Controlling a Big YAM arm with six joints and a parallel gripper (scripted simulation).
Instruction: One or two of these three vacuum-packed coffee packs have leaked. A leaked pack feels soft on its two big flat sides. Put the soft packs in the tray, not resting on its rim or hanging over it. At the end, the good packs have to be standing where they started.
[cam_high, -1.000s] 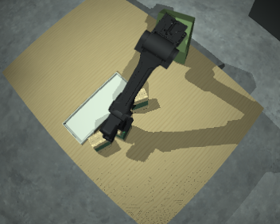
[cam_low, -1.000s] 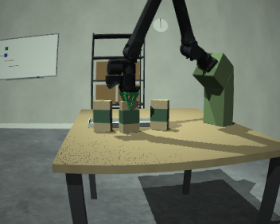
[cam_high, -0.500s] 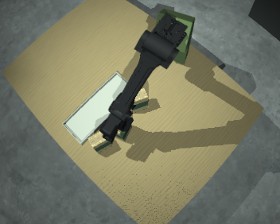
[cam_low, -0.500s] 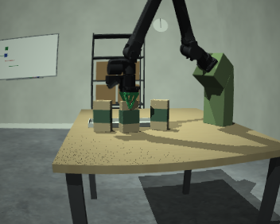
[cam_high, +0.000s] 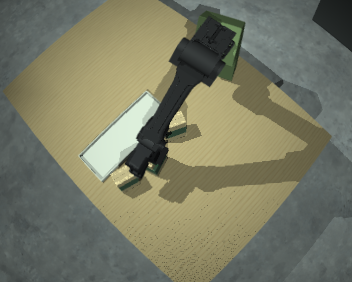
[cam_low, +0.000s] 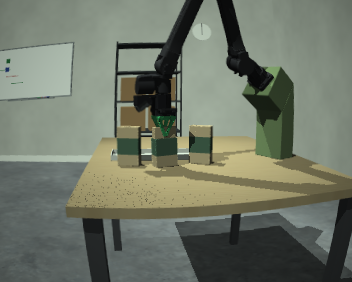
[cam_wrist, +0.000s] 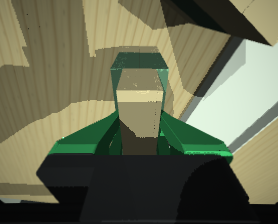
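The pale tray lies 30 mm ahead of my hand, 180 mm to the right of it and 110 mm below it.
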